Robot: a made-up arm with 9 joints. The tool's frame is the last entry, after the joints.
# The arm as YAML. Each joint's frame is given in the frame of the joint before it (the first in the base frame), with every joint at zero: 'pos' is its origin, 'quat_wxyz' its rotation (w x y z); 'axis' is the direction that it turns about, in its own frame. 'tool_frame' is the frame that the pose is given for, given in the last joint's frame.
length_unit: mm
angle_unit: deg
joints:
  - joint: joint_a
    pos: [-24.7, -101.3, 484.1]
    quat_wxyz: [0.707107, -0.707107, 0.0, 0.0]
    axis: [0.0, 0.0, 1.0]
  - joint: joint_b
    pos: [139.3, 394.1, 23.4]
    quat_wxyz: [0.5, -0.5, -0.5, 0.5]
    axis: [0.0, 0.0, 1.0]
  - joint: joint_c
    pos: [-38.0, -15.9, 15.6]
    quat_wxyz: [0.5, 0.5, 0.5, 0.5]
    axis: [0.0, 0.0, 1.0]
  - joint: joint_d
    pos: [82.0, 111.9, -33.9]
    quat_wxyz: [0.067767, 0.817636, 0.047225, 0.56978]
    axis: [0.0, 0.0, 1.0]
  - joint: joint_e
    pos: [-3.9, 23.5, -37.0]
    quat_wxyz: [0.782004, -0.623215, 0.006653, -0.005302]
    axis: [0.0, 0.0, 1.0]
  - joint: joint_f
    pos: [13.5, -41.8, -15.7]
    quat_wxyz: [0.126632, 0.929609, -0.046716, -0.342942]
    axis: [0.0, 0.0, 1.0]
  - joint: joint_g
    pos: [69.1, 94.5, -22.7]
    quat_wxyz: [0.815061, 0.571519, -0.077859, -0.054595]
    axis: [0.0, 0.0, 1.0]
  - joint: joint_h
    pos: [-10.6, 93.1, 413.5]
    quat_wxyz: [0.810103, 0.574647, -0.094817, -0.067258]
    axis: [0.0, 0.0, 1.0]
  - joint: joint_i
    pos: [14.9, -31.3, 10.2]
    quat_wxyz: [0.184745, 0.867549, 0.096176, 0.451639]
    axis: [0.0, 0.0, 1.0]
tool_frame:
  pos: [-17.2, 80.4, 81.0]
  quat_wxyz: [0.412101, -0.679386, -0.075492, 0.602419]
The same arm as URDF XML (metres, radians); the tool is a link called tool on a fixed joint. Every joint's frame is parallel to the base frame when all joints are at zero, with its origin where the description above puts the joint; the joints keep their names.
<robot name="arm">
<link name="base_link"/>
<link name="link1"/>
<link name="link2"/>
<link name="link3"/>
<link name="link4"/>
<link name="link5"/>
<link name="link6"/>
<link name="link7"/>
<link name="link8"/>
<link name="link9"/>
<link name="tool"/>
<joint name="joint_a" type="continuous"><parent link="base_link"/><child link="link1"/><origin xyz="-0.0247 -0.1013 0.4841"/><axis xyz="0 1 0"/></joint>
<joint name="joint_b" type="continuous"><parent link="link1"/><child link="link2"/><origin xyz="0.1393 0.0234 -0.3941"/><axis xyz="-1 0 0"/></joint>
<joint name="joint_c" type="continuous"><parent link="link2"/><child link="link3"/><origin xyz="-0.0156 0.0159 0.038"/><axis xyz="0 0 -1"/></joint>
<joint name="joint_d" type="continuous"><parent link="link3"/><child link="link4"/><origin xyz="-0.1119 -0.082 0.0339"/><axis xyz="0.057003 -0.938146 0.341517"/></joint>
<joint name="joint_e" type="continuous"><parent link="link4"/><child link="link5"/><origin xyz="0.0217 0.0361 -0.0129"/><axis xyz="0.971434 -0.215208 -0.100004"/></joint>
<joint name="joint_f" type="continuous"><parent link="link5"/><child link="link6"/><origin xyz="-0.0244 -0.0395 0.0046"/><axis xyz="-0.634192 0.194197 0.74839"/></joint>
<joint name="joint_g" type="continuous"><parent link="link6"/><child link="link7"/><origin xyz="-0.029 -0.1128 -0.0256"/><axis xyz="-0.160595 0.98547 0.055298"/></joint>
<joint name="joint_h" type="continuous"><parent link="link7"/><child link="link8"/><origin xyz="-0.1101 0.3958 0.1049"/><axis xyz="0.651589 0.466092 -0.59849"/></joint>
<joint name="joint_i" type="continuous"><parent link="link8"/><child link="link9"/><origin xyz="0.0071 -0.0228 -0.0271"/><axis xyz="-0.819113 -0.444407 -0.362706"/></joint>
<joint name="tool_joint" type="fixed"><parent link="link9"/><child link="tool"/><origin xyz="-0.02 -0.0968 -0.0595" rpy="1.1515 0.2505 0.1411"/></joint>
</robot>

